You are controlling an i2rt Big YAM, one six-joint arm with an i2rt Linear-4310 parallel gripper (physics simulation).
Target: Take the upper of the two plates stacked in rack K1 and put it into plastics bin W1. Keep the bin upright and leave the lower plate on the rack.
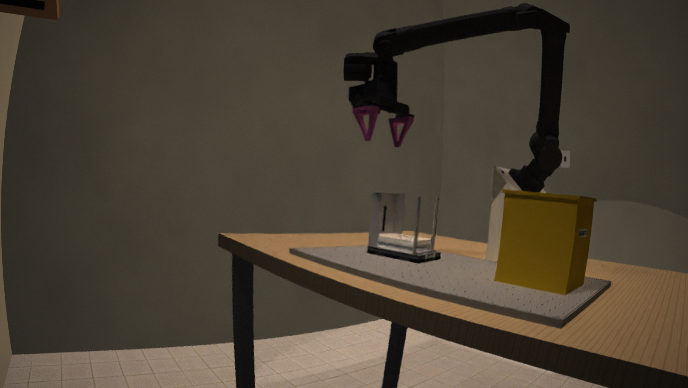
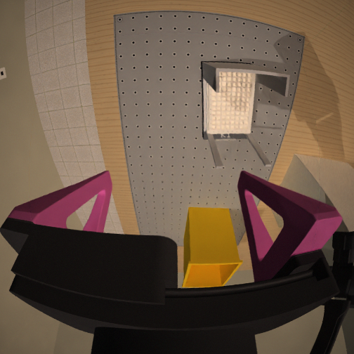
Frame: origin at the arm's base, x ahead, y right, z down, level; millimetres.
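Seen in the pictures: gripper, fingertip midpoint: [image 1: 383, 144]; arm's base at its link origin: [image 1: 525, 187].
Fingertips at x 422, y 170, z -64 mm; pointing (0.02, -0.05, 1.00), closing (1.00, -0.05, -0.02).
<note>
Offsets run from my fingertips to a thing's middle. "spot": to the spot under its first point. Level surfaces: height alone.
Rack K1 {spot: dx -53, dy -47, dz +253 mm} [image 1: 404, 257] [image 2: 278, 74] stands on the grey board, with a tall grey wall at one end and two thin posts at the other. The upper plate {dx -94, dy +6, dz +220 mm} [image 1: 400, 237] [image 2: 235, 102], pale and gridded, lies in it on the stack. The lower plate {dx -94, dy +6, dz +233 mm} [image 1: 395, 246] is beneath and hard to tell apart from it. Bin W1 {dx -109, dy -395, dz +170 mm} [image 1: 537, 242] [image 2: 211, 235] is yellow, upright and open at the top; the part of its inside that shows is bare. My gripper [image 1: 383, 143] [image 2: 174, 177] is open and empty, high above the rack, with magenta fingers pointing down.
The grey perforated board {dz +260 mm} [image 1: 450, 282] [image 2: 160, 100] lies on the wooden table {dz +273 mm} [image 1: 280, 237] [image 2: 102, 100] under rack and bin. The arm's pale base mount [image 1: 495, 225] stands behind the bin. The rack's wall and posts rise well above the plates.
</note>
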